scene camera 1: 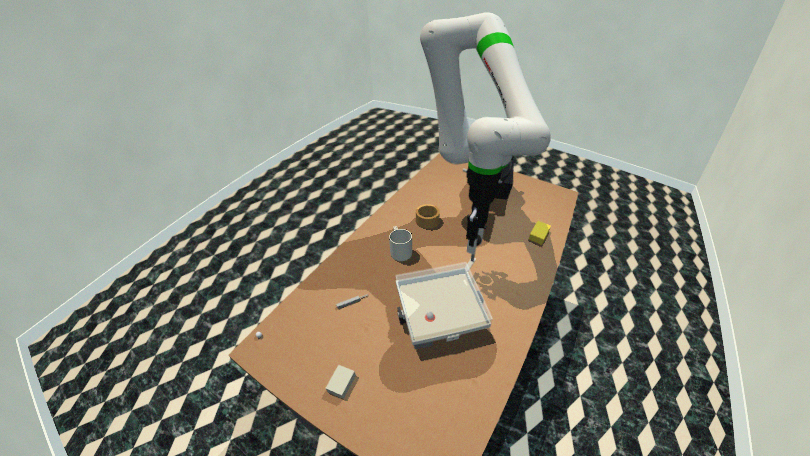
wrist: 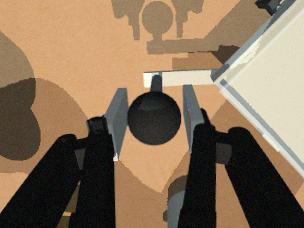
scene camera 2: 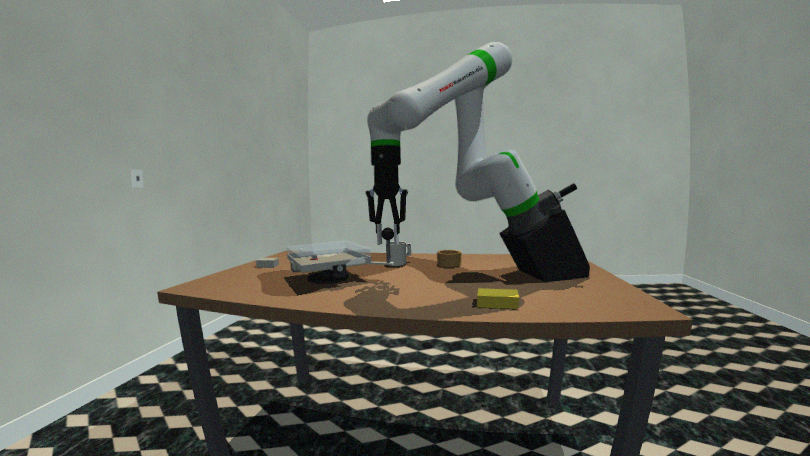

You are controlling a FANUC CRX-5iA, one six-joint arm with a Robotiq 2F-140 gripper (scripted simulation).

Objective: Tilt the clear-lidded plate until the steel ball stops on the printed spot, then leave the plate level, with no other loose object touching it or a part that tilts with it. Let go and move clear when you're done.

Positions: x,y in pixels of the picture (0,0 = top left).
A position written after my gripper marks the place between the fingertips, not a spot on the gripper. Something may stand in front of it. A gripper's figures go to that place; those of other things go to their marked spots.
Labels:
My gripper (scene camera 2: pixel 388 244) is 0.96 m from the lens. A yellow block (scene camera 2: pixel 487 298): 0.76 m from the lens. A clear-lidded plate (scene camera 2: pixel 306 259) is 0.91 m from the lens. The marked spots on the yellow block and the clear-lidded plate are 0.52 m apart.

